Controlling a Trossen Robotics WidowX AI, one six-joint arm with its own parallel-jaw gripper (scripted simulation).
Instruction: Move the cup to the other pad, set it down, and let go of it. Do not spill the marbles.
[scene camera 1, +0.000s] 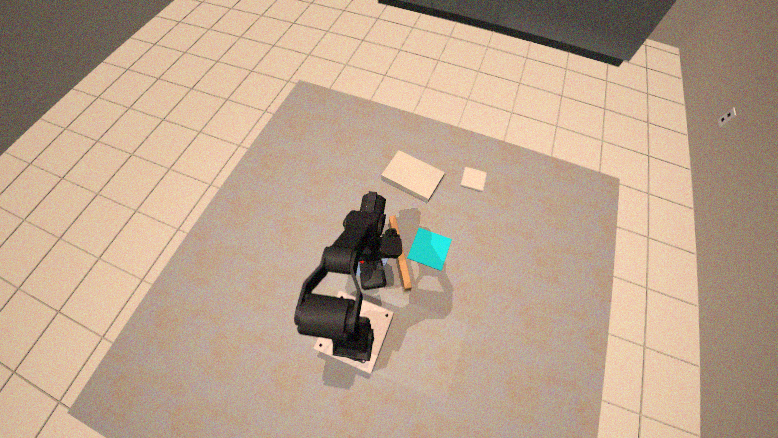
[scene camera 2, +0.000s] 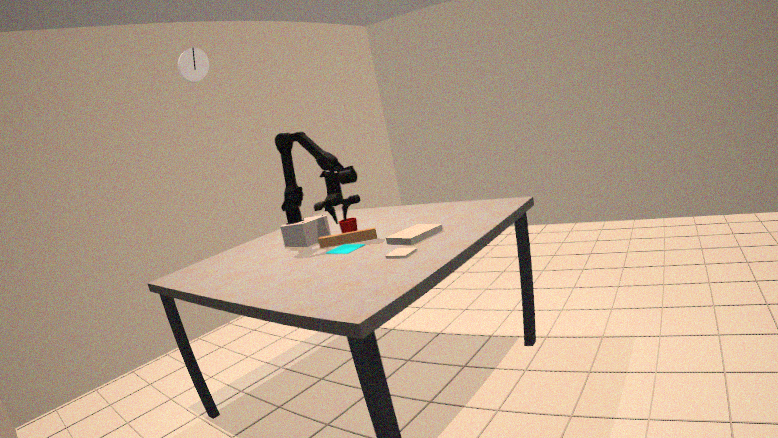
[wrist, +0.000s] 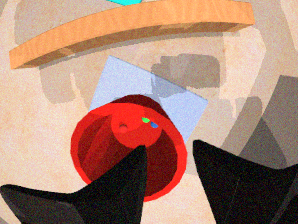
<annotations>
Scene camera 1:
my gripper: 370, 261
tan slab: 418, 178
cyan pad: 428, 248
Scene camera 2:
my gripper: 341, 223
tan slab: 412, 235
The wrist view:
my gripper: 169, 149
red cup: 97, 144
pale blue pad: 119, 79
</annotations>
